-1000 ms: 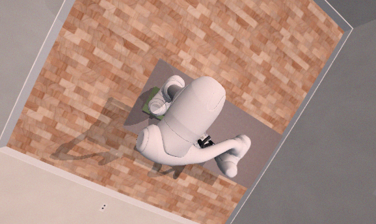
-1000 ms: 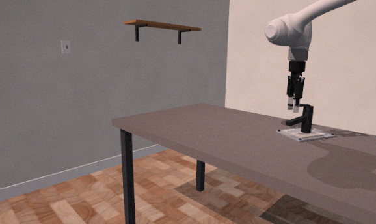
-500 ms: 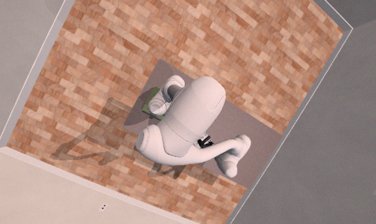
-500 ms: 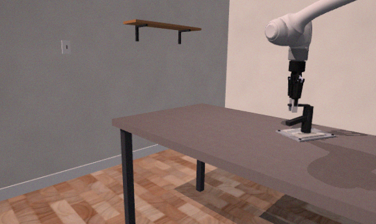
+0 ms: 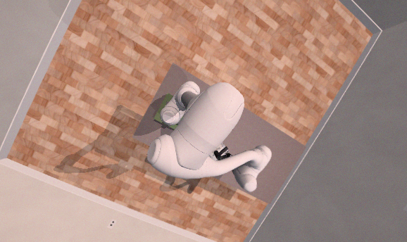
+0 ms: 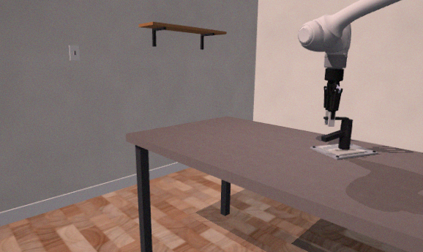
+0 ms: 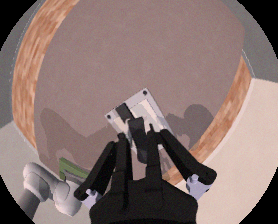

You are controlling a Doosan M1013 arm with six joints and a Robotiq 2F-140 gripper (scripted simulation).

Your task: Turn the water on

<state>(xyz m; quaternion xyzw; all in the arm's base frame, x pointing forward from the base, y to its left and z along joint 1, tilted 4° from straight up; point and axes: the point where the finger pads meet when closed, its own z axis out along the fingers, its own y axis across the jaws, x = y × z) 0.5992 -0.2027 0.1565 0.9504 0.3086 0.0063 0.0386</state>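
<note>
The lever lies 20 mm to the right of my hand and 20 mm behind it. Also, from my hand: black tap 50 mm below, 50 mm behind, 30 mm to the right.
</note>
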